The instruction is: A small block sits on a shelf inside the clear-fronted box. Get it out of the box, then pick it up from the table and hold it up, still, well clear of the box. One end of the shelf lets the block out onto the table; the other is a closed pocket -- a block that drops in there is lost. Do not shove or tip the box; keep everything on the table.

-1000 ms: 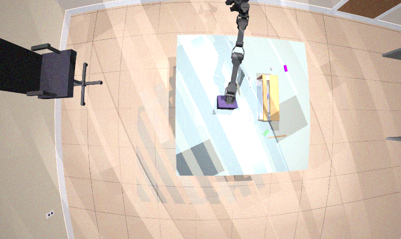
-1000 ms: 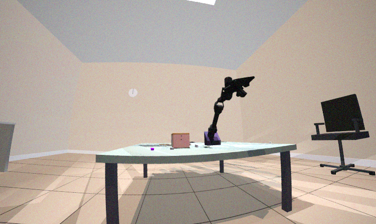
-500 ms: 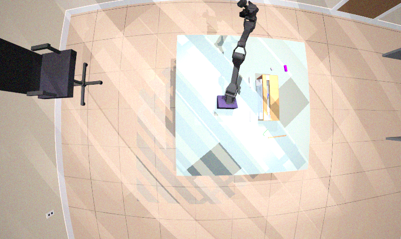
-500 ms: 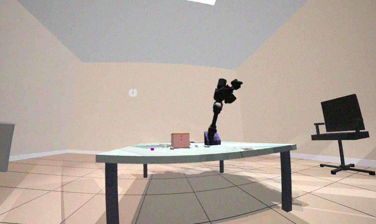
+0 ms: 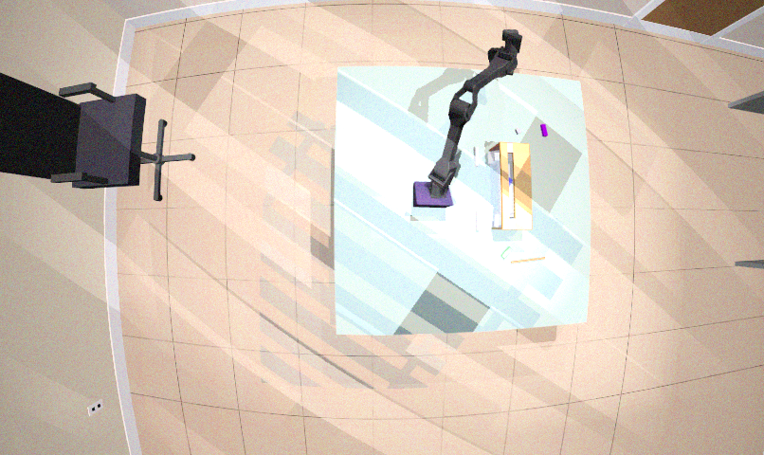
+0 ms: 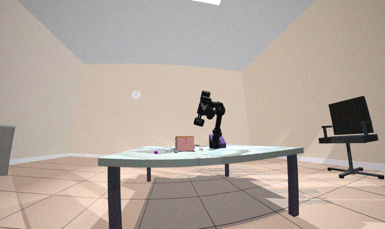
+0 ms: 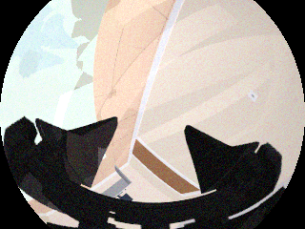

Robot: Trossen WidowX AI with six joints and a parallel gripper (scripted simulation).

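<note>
My gripper tip is 3 cm past the orange box, 61 cm to the left of it and 15 cm above it. The rest, counted from my gripper tip: blue block 2 cm behind, 59 cm to the right, 13 cm below; then green piece 1 cm behind, 91 cm to the right, 21 cm below; then magenta piece 25 cm ahead, 32 cm to the right, 21 cm below.
</note>
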